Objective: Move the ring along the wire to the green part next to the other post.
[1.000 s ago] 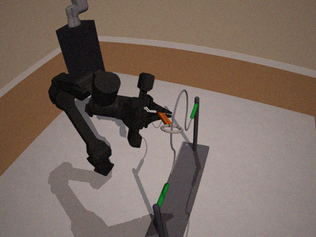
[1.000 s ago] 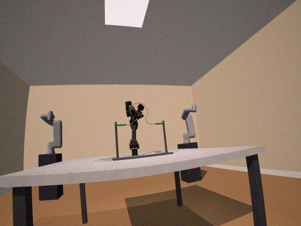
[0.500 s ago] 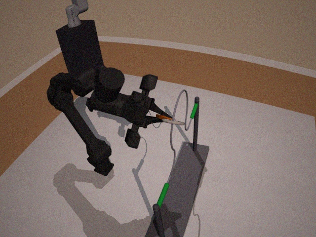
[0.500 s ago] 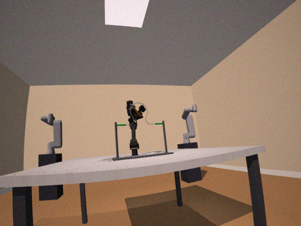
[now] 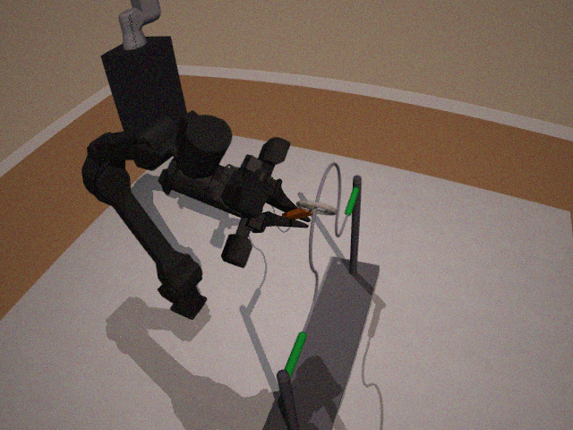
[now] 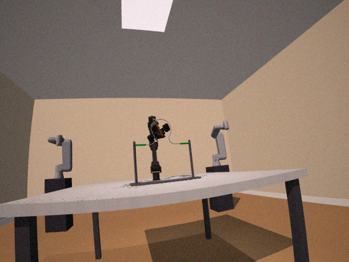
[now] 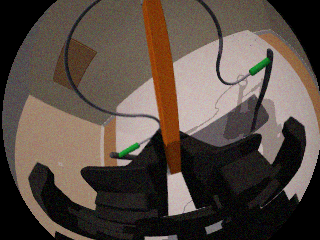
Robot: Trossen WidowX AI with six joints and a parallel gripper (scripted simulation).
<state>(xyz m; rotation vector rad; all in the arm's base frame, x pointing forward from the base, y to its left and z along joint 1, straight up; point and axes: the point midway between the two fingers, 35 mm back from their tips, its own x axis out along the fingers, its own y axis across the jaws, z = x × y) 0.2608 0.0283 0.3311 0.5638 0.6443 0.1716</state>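
Right now the ring with orange handle is 7 cm above my gripper tip, 5 cm to the right of it and 2 cm ahead of it.
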